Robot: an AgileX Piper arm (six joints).
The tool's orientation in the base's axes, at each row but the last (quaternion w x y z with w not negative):
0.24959, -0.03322, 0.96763, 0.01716
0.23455, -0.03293, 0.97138, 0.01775
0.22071, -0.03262, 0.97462, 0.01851
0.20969, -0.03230, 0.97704, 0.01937
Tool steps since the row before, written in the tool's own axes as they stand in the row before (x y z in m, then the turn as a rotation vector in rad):
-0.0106, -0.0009, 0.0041, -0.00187, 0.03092, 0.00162
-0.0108, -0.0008, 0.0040, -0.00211, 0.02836, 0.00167
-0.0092, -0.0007, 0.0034, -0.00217, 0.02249, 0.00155
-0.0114, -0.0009, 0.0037, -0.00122, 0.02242, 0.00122
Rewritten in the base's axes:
0.0113, -0.0001, 0.0015, 0.00016, 0.03102, 0.00000
0.0115, 0.0000, 0.0014, 0.00058, 0.02848, 0.00002
0.0098, 0.0000, 0.0009, 0.00101, 0.02263, 0.00003
0.0119, -0.0001, 0.0013, 0.00001, 0.02249, -0.00007

